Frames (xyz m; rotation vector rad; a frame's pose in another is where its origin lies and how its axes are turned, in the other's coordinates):
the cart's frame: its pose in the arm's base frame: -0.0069 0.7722 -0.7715 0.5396 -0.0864 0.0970
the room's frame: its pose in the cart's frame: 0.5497 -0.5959 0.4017 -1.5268 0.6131 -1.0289
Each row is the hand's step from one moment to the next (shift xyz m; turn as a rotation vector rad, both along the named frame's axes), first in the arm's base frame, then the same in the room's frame.
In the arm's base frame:
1: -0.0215 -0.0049 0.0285 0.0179 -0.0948 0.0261
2: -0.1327 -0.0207 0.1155 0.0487 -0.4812 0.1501
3: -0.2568 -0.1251 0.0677 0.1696 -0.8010 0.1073
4: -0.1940 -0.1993 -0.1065 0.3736 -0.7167 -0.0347
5: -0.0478 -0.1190 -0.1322 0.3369 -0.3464 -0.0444
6: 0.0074 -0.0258 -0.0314 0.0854 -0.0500 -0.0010
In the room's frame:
1: -0.0119 -0.0328 -0.0090 0.0840 -0.0497 -0.0217
2: -0.0730 -0.1439 -0.0731 0.4003 -0.2782 -0.1371
3: -0.0501 -0.1620 -0.2396 0.7354 -0.3111 -0.2102
4: 0.0697 -0.0104 -0.2894 0.7998 -0.1061 -0.0596
5: 0.0890 0.0729 -0.1439 0.4775 0.0109 0.0855
6: 0.0296 0.0225 -0.0181 0.0887 0.0052 0.0436

